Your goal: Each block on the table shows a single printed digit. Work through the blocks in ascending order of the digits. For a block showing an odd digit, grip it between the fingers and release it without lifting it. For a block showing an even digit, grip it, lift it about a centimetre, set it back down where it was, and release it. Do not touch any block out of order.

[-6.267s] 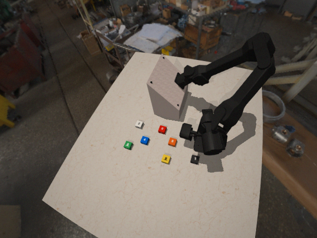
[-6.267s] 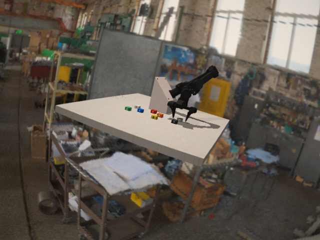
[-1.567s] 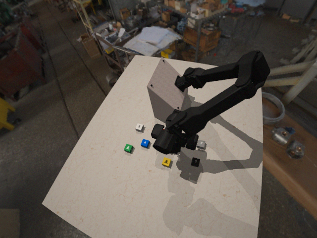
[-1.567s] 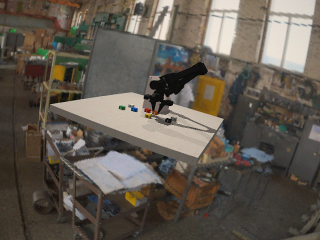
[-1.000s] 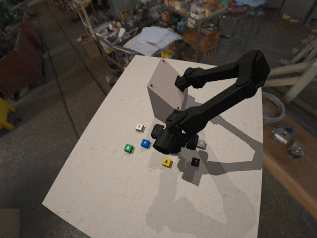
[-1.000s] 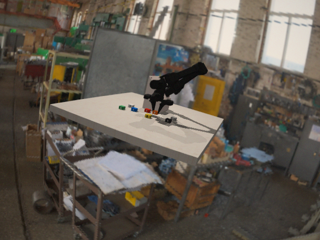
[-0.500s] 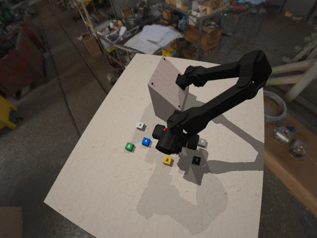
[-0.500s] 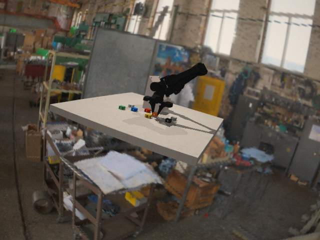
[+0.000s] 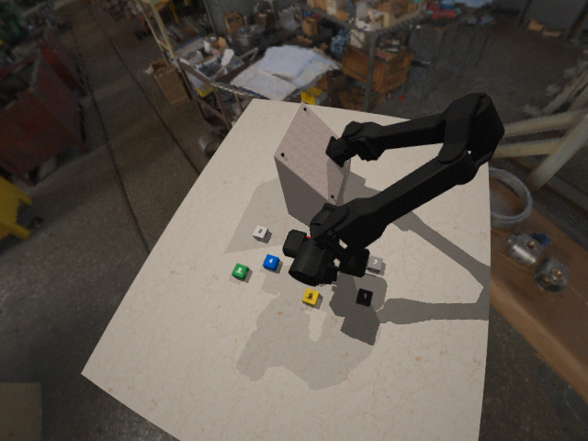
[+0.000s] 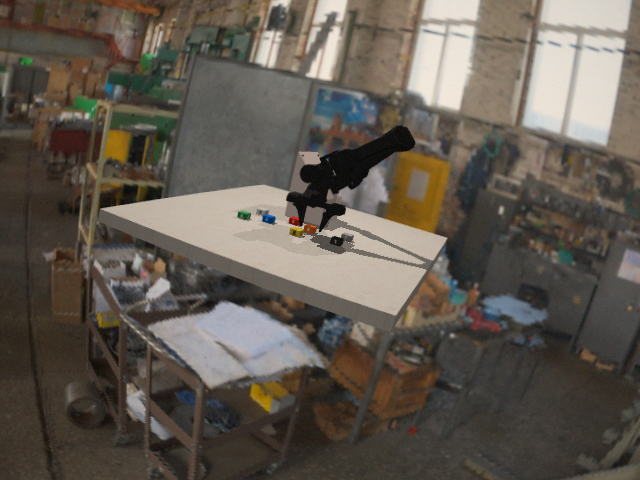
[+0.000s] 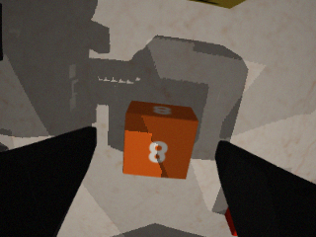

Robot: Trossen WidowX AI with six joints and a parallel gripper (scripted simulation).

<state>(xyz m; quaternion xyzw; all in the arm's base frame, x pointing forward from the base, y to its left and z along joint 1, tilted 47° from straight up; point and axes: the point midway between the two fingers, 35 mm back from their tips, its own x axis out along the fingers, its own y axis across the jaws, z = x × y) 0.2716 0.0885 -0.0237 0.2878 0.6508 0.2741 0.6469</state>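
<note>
Right now the orange block is right at my gripper tip. Round my gripper tip: black block 110 mm to the left, 50 mm ahead; then red block 70 mm to the right, 50 mm behind; then yellow block 90 mm ahead, 10 mm to the right.
</note>
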